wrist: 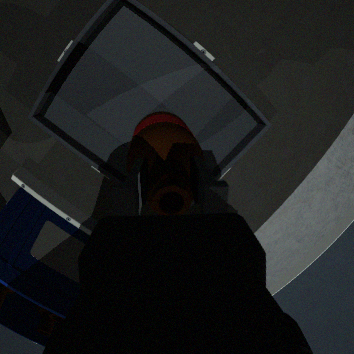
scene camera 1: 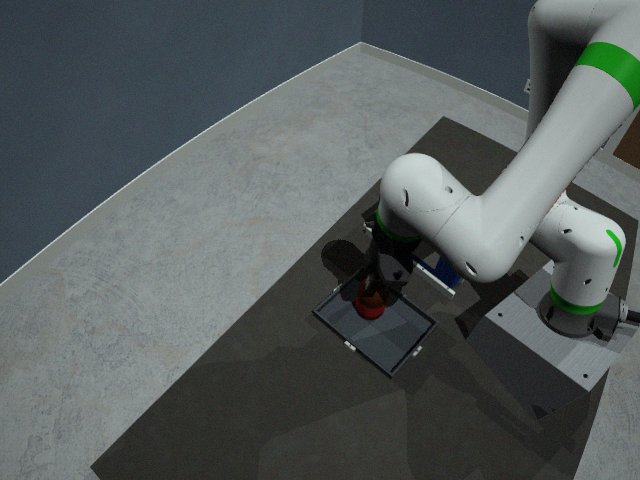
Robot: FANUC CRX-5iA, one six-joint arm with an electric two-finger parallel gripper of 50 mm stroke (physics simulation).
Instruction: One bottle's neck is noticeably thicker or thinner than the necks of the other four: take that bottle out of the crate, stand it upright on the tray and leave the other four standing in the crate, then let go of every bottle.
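Where they show: gripper, fingertip midpoint: (wrist: 168,171) (scene camera 1: 376,286); arm's base at its link origin: (scene camera 1: 569,313).
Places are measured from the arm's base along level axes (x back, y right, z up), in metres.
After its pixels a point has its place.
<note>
An amber bottle with a red band (scene camera 1: 370,308) {x -0.433, y -0.159, z -0.108 m} (wrist: 161,119) {x -0.427, y -0.154, z -0.119 m} stands nearly upright over the tray (scene camera 1: 391,341) {x -0.356, y -0.176, z -0.177 m} (wrist: 115,65) {x -0.353, y -0.178, z -0.177 m}, near the tray's edge on the crate side. Whether its base touches the tray floor I cannot tell. My gripper (scene camera 1: 373,281) {x -0.439, y -0.139, z -0.043 m} (wrist: 168,171) {x -0.439, y -0.139, z -0.043 m} is shut on this bottle's neck; its dark fingers stand on both sides of the neck. The blue crate (scene camera 1: 447,272) {x -0.308, y 0.036, z -0.109 m} (wrist: 20,220) {x -0.313, y 0.037, z -0.101 m} is partly hidden by the arm in the scene view and cut off at lower left in the wrist view. Faint amber bottle parts (wrist: 46,320) {x -0.386, y 0.185, z -0.040 m} show in it; their number and necks are too dark to tell.
A white bar (scene camera 1: 435,280) {x -0.328, y 0.030, z -0.154 m} (wrist: 47,204) {x -0.335, y 0.036, z -0.152 m} runs along the crate's side facing the tray. Small white brackets (scene camera 1: 349,345) {x -0.437, y -0.241, z -0.168 m} (wrist: 204,51) {x -0.437, y -0.241, z -0.167 m} sit at the tray's outer sides. The grey robot base block (scene camera 1: 537,351) {x -0.056, y -0.135, z 0.003 m} stands to the right of the tray in the scene view.
</note>
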